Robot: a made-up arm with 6 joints. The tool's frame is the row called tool.
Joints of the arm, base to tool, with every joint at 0 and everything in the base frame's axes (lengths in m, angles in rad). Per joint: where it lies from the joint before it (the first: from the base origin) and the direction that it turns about. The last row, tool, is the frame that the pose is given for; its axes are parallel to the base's.
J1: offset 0.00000 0.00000 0.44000 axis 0 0 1
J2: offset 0.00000 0.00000 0.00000 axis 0 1 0
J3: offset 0.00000 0.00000 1.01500 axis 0 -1 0
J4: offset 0.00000 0.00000 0.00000 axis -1 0 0
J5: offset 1.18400 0.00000 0.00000 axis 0 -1 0
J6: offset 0.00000 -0.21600 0.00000 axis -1 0 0
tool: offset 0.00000 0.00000 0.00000
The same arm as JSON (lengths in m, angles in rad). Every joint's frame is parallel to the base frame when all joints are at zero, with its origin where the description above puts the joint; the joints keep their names.
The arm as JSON. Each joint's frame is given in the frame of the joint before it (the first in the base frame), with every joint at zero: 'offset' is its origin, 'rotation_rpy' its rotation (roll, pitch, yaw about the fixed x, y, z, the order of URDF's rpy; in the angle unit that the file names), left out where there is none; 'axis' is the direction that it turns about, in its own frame. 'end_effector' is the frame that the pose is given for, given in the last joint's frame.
{"length_unit": "m", "angle_unit": "rad", "chain": [{"id": "J1", "offset": [0.0, 0.0, 0.44], "axis": [0.0, 0.0, 1.0]}, {"id": "J2", "offset": [0.0, 0.0, 0.0], "axis": [0.0, 1.0, 0.0]}, {"id": "J3", "offset": [0.0, 0.0, 1.015], "axis": [0.0, -1.0, 0.0]}, {"id": "J4", "offset": [0.0, 0.0, 0.0], "axis": [-1.0, 0.0, 0.0]}, {"id": "J5", "offset": [1.184, 0.0, 0.0], "axis": [0.0, -1.0, 0.0]}, {"id": "J6", "offset": [0.0, -0.216, 0.0], "axis": [-1.0, 0.0, 0.0]}], "end_effector": {"offset": [0.0, 0.0, 0.0]}}
